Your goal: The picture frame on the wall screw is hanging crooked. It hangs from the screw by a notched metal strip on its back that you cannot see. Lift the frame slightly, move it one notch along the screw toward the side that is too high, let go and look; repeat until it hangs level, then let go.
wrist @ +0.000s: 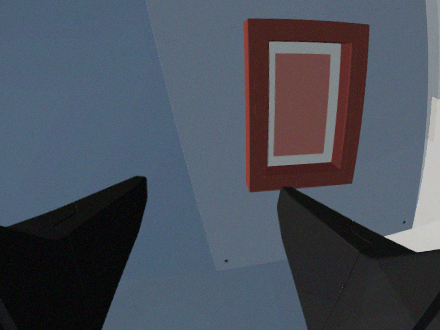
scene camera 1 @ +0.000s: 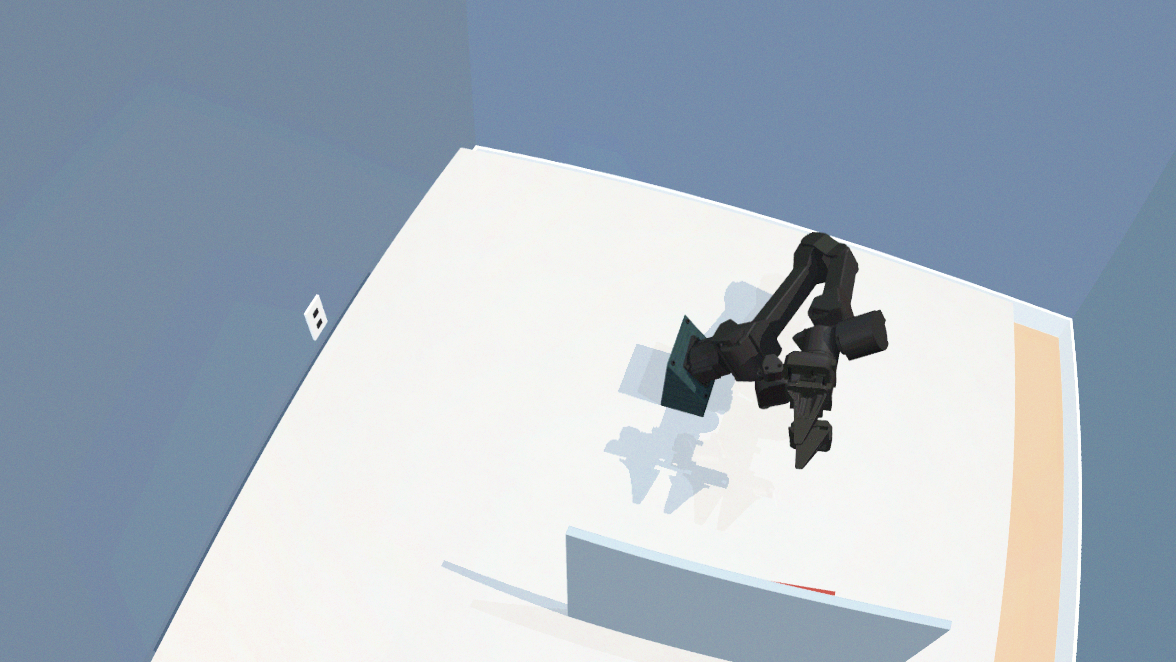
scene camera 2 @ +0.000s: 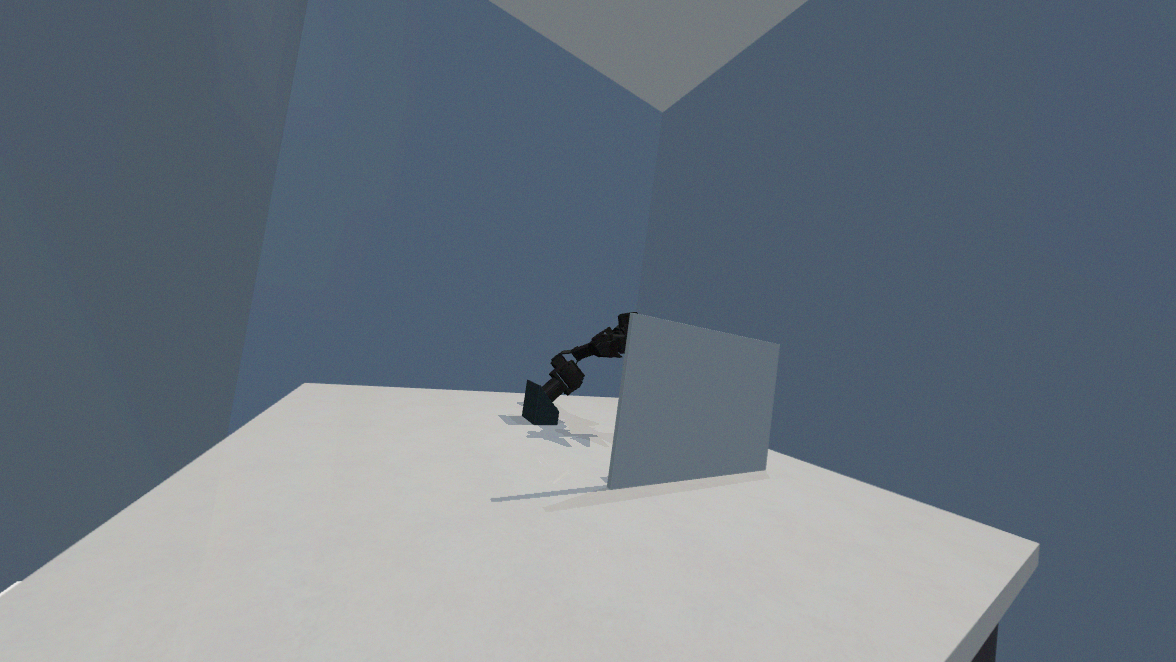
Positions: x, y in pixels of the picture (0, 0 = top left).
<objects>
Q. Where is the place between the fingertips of my gripper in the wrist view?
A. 213, 192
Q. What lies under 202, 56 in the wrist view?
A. A wall panel.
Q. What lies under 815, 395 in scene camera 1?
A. My gripper.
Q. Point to a picture frame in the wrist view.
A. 304, 80
</objects>
